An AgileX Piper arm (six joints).
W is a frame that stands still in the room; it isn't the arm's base.
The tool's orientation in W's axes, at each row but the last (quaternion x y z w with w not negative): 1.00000 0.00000 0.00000 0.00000; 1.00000 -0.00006 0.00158 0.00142; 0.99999 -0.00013 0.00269 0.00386; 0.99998 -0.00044 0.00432 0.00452; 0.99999 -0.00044 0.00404 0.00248
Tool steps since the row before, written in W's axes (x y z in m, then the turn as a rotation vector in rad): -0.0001 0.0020 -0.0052 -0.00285 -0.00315 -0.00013; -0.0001 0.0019 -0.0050 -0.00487 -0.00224 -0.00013; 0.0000 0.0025 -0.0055 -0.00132 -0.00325 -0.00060; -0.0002 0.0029 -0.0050 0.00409 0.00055 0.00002; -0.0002 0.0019 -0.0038 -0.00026 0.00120 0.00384
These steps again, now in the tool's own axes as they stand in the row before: -0.0001 -0.0020 0.0052 -0.00285 0.00315 0.00013; -0.0001 -0.0019 0.0050 -0.00487 0.00224 0.00012; 0.0000 -0.0025 0.0055 -0.00132 0.00325 0.00062; -0.0002 -0.0029 0.0050 0.00409 -0.00055 0.00001; -0.0002 -0.0019 0.0038 -0.00023 -0.00118 -0.00385
